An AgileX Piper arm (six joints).
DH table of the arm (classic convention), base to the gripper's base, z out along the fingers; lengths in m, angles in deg. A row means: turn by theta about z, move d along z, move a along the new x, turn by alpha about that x. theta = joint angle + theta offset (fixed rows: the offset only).
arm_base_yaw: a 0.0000; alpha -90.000; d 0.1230; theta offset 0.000
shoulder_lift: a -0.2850; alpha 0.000; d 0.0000; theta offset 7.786
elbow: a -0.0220; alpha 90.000; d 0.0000; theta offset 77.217
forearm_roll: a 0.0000; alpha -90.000; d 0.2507; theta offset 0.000
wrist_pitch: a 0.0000; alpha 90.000; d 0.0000; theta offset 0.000
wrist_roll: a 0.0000; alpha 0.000; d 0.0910; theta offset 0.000
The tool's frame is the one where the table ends.
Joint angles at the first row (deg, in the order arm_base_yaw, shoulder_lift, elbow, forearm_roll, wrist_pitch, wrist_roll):
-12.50, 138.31, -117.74, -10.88, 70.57, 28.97
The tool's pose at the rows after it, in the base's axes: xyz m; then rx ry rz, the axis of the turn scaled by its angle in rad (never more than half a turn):
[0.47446 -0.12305 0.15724 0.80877 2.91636 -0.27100]
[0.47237 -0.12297 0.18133 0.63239 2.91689 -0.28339]
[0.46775 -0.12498 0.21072 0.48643 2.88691 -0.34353]
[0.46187 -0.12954 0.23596 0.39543 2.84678 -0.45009]
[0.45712 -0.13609 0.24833 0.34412 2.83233 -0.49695]
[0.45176 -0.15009 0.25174 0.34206 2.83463 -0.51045]
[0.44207 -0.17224 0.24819 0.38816 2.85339 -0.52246]
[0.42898 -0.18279 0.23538 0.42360 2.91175 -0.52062]
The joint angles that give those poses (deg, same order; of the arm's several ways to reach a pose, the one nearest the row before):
-12.60, 137.07, -117.74, -11.14, 70.56, 21.65
-12.60, 134.26, -117.74, -11.40, 70.44, 14.94
-12.60, 130.87, -117.74, -13.44, 70.35, 9.78
-12.60, 128.05, -117.74, -17.42, 70.35, 7.04
-13.25, 126.65, -117.74, -18.87, 70.35, 4.53
-15.04, 126.24, -117.74, -18.87, 70.35, 2.58
-17.94, 126.11, -116.78, -18.87, 70.35, 1.55
-19.67, 125.25, -112.63, -18.87, 70.35, 1.40

